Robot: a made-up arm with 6 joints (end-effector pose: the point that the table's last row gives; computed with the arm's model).
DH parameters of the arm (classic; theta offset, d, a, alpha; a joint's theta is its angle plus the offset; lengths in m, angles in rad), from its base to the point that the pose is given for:
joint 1: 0.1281 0 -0.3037 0
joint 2: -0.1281 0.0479 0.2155 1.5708
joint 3: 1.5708 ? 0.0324 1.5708
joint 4: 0 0.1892 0.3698 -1.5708
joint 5: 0 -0.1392 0.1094 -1.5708
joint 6: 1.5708 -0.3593 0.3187 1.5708
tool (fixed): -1.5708 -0.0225 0 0
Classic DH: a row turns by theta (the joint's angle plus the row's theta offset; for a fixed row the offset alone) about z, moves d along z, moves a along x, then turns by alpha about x.
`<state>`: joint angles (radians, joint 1 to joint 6).
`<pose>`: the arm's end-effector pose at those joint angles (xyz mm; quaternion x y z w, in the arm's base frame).
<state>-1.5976 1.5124 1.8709 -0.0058 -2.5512 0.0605</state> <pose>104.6 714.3 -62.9 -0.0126 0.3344 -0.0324 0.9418</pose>
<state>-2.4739 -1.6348 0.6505 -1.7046 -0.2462 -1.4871</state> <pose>-802.0 580.6 239.8 0.2525 -0.2036 0.7567 0.5676</pose>
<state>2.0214 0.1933 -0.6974 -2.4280 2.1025 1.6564</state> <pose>-138.5 -533.3 -545.2 -0.6091 0.6444 -0.2610 0.3817</pose>
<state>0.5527 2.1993 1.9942 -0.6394 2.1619 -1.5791</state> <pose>-469.5 -473.1 -402.3 -0.4489 0.6471 -0.0172 0.6160</pose>
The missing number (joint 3, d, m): 0.0344
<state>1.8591 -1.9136 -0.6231 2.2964 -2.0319 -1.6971</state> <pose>799.4 -322.9 -16.2 -0.5526 -0.6915 -0.1042 0.4535</pose>
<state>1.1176 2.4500 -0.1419 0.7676 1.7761 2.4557</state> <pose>-787.4 94.7 494.4 0.0511 -0.5264 0.5629 0.6352</pose>
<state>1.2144 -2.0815 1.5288 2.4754 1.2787 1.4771</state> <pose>-85.3 -1131.7 524.8 0.4625 -0.5643 -0.4000 0.5548</pose>
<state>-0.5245 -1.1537 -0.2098 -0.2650 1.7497 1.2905</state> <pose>7.8 -599.4 676.1 -0.7845 -0.0502 -0.6088 0.1068</pose>
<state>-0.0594 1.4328 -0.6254 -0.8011 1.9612 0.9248</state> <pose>-907.0 686.3 205.5 0.1063 -0.7892 0.4428 0.4121</pose>
